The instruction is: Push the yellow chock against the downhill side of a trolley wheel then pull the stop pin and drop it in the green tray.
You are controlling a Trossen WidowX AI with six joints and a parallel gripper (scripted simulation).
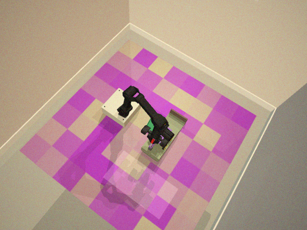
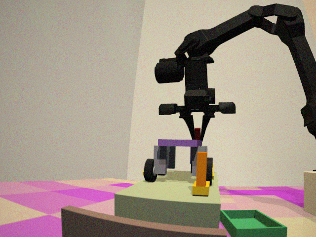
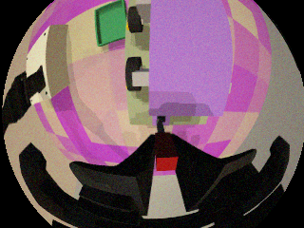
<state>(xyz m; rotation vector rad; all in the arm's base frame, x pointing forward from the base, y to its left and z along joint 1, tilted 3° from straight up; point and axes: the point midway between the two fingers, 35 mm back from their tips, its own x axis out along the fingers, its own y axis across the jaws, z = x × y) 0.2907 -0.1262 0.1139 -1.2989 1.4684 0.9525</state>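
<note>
My gripper tip is now 80 mm past the green tray, 180 mm to the right of it and 170 mm above it. The rest, counted from my gripper tip: pale green ramp (40 mm ahead, 90 mm to the left, 120 mm below); red-headed stop pin (right at my gripper tip); trolley (40 mm ahead, 80 mm to the left, 50 mm below).
</note>
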